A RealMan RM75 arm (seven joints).
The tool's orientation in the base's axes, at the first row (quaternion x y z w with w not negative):
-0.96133, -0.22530, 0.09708, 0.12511
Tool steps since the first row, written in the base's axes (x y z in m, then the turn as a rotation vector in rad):
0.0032, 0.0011, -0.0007, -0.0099, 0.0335, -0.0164
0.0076, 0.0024, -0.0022, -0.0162, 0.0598, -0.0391
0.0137, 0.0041, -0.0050, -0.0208, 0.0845, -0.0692
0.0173, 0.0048, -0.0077, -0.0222, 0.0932, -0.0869
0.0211, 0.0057, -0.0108, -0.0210, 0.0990, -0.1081
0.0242, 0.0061, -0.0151, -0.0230, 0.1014, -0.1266
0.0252, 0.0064, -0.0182, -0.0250, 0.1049, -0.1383
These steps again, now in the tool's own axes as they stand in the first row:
0.0034, 0.0006, 0.0001, 0.0088, -0.0284, 0.0246
0.0081, 0.0017, 0.0007, 0.0182, -0.0474, 0.0528
0.0146, 0.0035, 0.0022, 0.0294, -0.0621, 0.0874
0.0184, 0.0051, 0.0041, 0.0344, -0.0652, 0.1063
0.0226, 0.0068, 0.0063, 0.0409, -0.0637, 0.1273
0.0260, 0.0089, 0.0097, 0.0426, -0.0613, 0.1458
0.0275, 0.0099, 0.0124, 0.0440, -0.0619, 0.1581

